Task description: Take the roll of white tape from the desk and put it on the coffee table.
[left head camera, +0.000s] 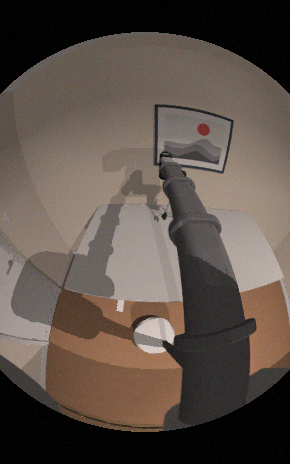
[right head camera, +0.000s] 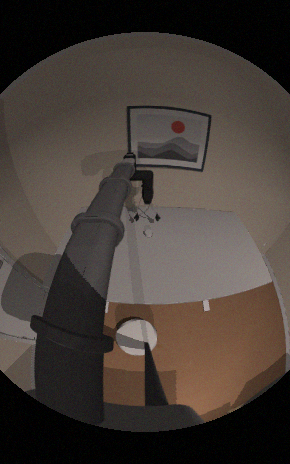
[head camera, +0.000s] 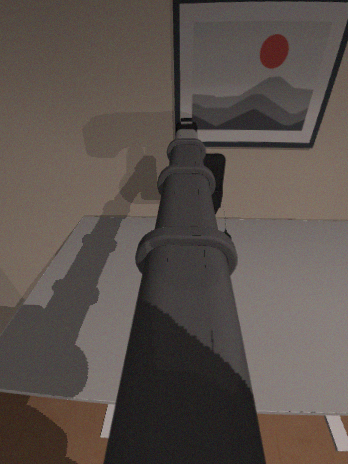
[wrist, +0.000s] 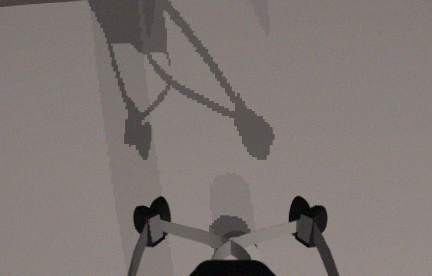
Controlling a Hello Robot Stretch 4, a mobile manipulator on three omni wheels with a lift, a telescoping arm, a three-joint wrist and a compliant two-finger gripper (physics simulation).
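Seen in the pictures: gripper, fingertip midpoint: (right head camera: 146, 220) (wrist: 229, 212); robot's base, origin of the base link: (left head camera: 153, 334) (right head camera: 136, 335).
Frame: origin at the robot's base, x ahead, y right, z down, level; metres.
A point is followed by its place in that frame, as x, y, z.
Note:
The small roll of white tape (right head camera: 148, 232) {0.650, 0.099, -0.948} lies on the white desk (head camera: 290, 300) {0.513, 0.344, -0.924} (left head camera: 140, 270) {0.384, -0.115, -0.923} (right head camera: 200, 260) {0.448, 0.404, -0.923} (wrist: 360, 125) {0.810, 0.250, -0.924} in the right head view, a little nearer the robot than the fingertips in that picture. My gripper (right head camera: 147, 217) {0.721, 0.087, -0.990} (wrist: 229, 212) {0.721, 0.087, -0.990} is open and empty above the desk, its two dark fingertips wide apart. In the wrist view a round shadow shows between the fingers, and the roll is mostly or wholly hidden behind the gripper's own parts. The arm hides the roll in the head view. The coffee table does not show in these views.
The wall behind the desk bears a framed picture (head camera: 252, 107) {0.984, 0.240, -1.411} (left head camera: 194, 142) {0.984, 0.229, -1.463} (right head camera: 170, 140) {0.984, 0.240, -1.469}. The telescoping arm (head camera: 187, 285) {0.185, 0.001, -1.411} (left head camera: 200, 260) {0.165, -0.016, -1.410} (right head camera: 90, 250) {0.176, 0.015, -1.411} reaches over the desk. A white round disc (left head camera: 150, 330) {0.050, -0.036, -0.187} (right head camera: 131, 332) {0.047, -0.044, -0.187} shows low in front of the robot over the brown floor (left head camera: 100, 385) {-0.804, -0.558, 0.026} (right head camera: 210, 360) {-0.449, 0.842, 0.026}.

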